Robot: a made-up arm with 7 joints.
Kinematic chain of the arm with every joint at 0, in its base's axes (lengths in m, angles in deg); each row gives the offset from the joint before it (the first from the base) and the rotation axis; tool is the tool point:
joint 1: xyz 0 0 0.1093 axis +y
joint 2: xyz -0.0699 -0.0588 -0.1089 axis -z
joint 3: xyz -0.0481 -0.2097 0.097 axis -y
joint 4: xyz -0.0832 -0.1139 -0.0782 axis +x
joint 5: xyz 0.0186 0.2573 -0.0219 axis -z
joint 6: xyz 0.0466 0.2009 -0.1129 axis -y
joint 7: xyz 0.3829 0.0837 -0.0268 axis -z
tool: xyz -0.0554 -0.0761 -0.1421
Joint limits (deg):
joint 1: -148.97..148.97
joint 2: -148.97..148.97
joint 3: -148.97..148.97
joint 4: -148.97..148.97
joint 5: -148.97..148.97
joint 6: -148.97..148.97
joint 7: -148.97..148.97
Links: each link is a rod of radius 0.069 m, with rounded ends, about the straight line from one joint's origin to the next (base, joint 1, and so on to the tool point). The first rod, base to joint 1, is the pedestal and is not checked.
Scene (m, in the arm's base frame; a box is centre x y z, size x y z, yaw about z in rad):
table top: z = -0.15
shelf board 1: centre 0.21 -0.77 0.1 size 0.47 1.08 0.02 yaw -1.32
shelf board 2: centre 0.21 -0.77 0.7 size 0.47 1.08 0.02 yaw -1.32
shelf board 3: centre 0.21 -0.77 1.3 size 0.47 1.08 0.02 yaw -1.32
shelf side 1: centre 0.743 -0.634 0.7 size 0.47 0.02 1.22 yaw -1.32
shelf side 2: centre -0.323 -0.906 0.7 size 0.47 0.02 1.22 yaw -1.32
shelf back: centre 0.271 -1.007 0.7 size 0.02 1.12 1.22 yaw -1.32
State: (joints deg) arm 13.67 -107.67 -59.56 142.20 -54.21 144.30 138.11
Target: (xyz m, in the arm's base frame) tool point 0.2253 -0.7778 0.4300
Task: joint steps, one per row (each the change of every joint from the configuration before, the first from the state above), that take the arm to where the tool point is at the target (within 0.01 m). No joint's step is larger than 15 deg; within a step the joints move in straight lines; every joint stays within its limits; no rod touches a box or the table.
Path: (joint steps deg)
1: -7.11 1.30 -6.16 0.97 -13.06 0.67 -3.19
2: -7.11 1.29 -6.15 0.96 -13.05 0.66 -3.19
3: -7.11 1.30 -6.16 0.97 -13.06 0.67 -3.19
4: -7.12 1.30 -6.15 0.97 -13.06 0.67 -3.19
5: -7.11 1.30 -6.16 0.97 -13.06 0.67 -3.19
6: -7.11 1.29 -6.16 0.96 -13.05 0.66 -3.19
7: -7.11 1.30 -6.15 0.97 -13.06 0.67 -3.20
8: 4.92 6.52 8.57 0.00 13.77 0.00 4.64
9: 4.92 6.52 8.58 0.00 13.76 0.00 4.65
10: 4.92 6.52 8.57 0.00 13.77 0.00 4.64
11: 4.92 6.52 8.58 0.00 13.76 0.00 4.64
12: 4.92 6.52 8.57 0.00 13.77 0.00 4.64
13: 4.92 6.52 8.58 0.00 13.77 0.00 4.64

